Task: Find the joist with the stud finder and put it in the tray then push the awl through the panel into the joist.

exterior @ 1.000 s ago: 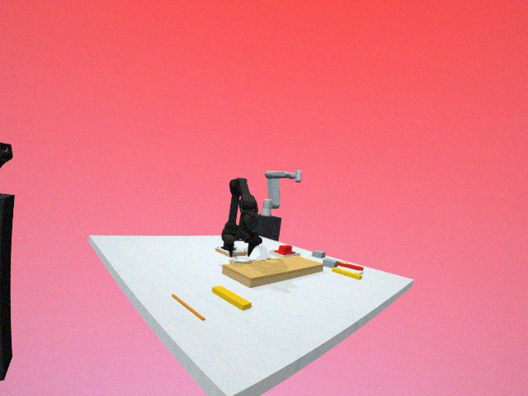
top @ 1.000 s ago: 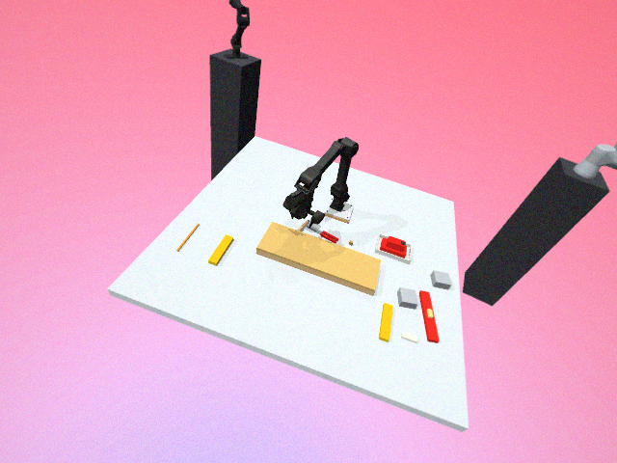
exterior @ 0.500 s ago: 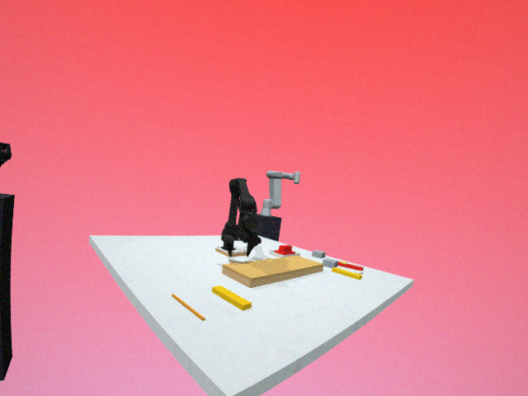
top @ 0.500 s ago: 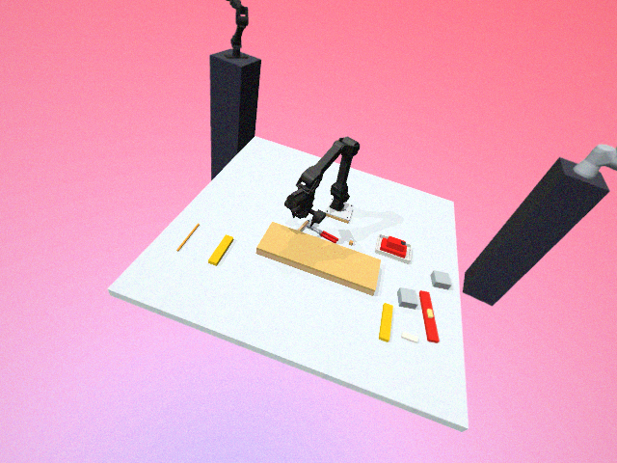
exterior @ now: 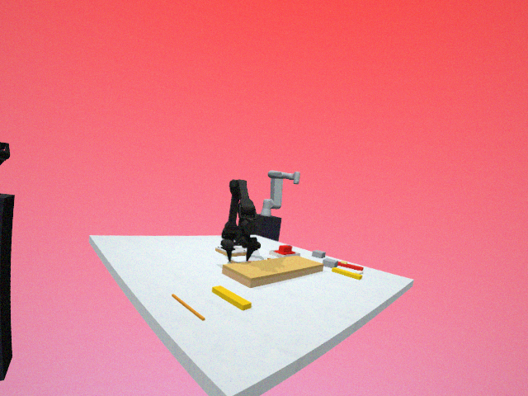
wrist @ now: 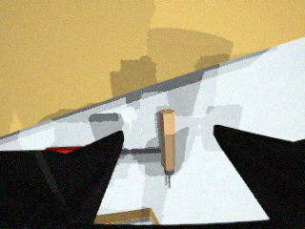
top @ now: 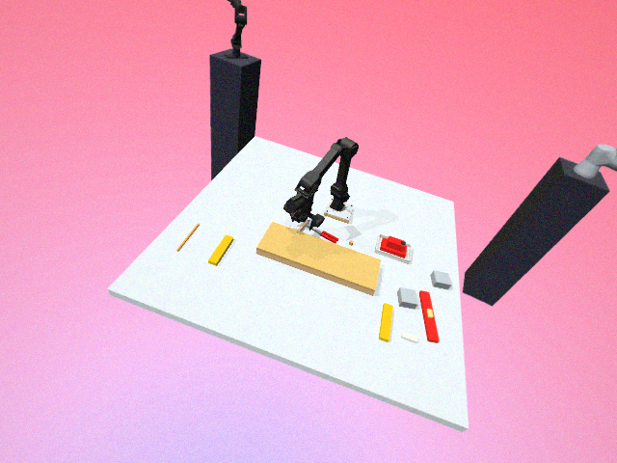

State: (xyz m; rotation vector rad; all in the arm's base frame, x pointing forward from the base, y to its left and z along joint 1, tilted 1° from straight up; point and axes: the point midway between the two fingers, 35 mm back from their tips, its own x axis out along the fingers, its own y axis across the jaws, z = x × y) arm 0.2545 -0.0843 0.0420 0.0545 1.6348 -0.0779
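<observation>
My gripper tip is now 60 mm past the awl and 20 mm above it. The rest, counted from my gripper tip: white tray: 430 mm to the left, 150 mm behind, 10 mm below; then red-handled tool: 90 mm to the left, 40 mm behind, 20 mm below; then red stud finder: 440 mm to the left, 150 mm behind, 20 mm above.
</observation>
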